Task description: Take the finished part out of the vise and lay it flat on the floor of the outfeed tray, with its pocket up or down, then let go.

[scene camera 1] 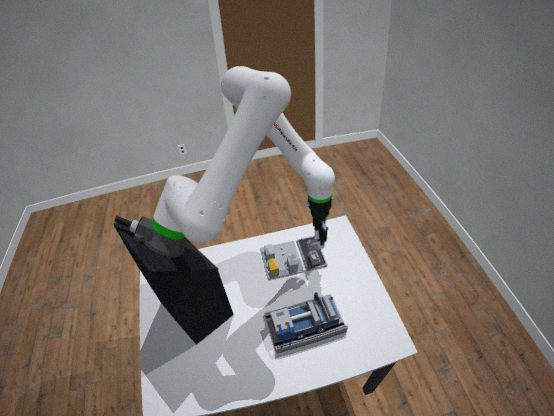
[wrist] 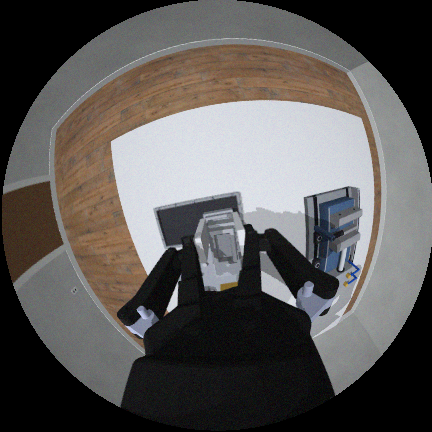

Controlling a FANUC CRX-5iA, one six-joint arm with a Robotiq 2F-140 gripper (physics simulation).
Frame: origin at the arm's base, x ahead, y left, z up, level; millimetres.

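Seen in the pictures: gripper, fingertip midpoint: (scene camera 1: 319, 244) (wrist: 220, 224); arm's base, origin of the base link: (scene camera 1: 162, 245).
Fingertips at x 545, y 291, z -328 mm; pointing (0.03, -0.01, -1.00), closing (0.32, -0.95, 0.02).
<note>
Offsets run from my fingertips to a thing's top centre.
My gripper (scene camera 1: 320, 243) (wrist: 220, 224) points down and is shut on a grey part with a rectangular pocket @[dx -23, dy -6, dz +29 mm] (wrist: 223, 248), held between its two pads. It is above the outfeed tray (wrist: 175, 222), a dark shallow tray with a light rim, near its back right end in the scene view. Another grey pocketed part @[dx -21, dy -2, dz -75 mm] (scene camera 1: 314, 257) lies in the tray, mostly hidden behind the held part in the wrist view. The exact height of the held part over the tray is hard to tell. The blue and grey vise @[dx -55, dy -339, dz -17 mm] (scene camera 1: 300, 322) (wrist: 327, 240) stands apart; no part shows between its jaws.
A light grey plate @[dx -176, dy -3, dz -108 mm] (scene camera 1: 284, 251) with grey blocks and a yellow block @[dx -208, dy -60, dz -72 mm] (scene camera 1: 273, 266) (wrist: 229, 286) adjoins the tray on the robot's side. Blue hoses show on the vise. The arm's black pedestal (scene camera 1: 192, 295) stands at the table's left.
</note>
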